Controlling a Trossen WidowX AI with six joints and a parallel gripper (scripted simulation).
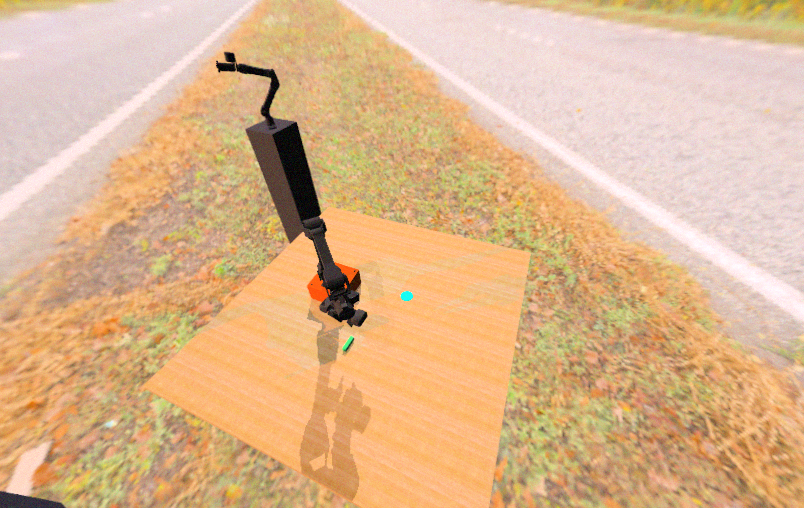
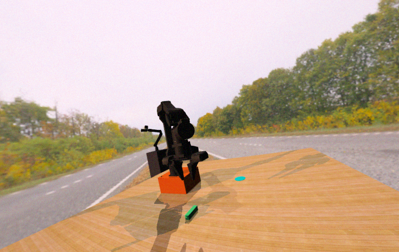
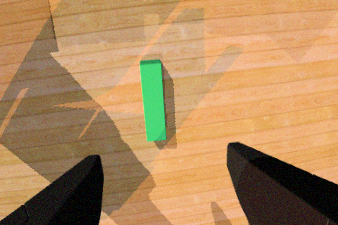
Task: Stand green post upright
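The green post is 20 mm to the right of my gripper tip and 120 mm below it. Also, from my gripper tip: cyan circle: 110 mm ahead, 320 mm to the left, 130 mm below.
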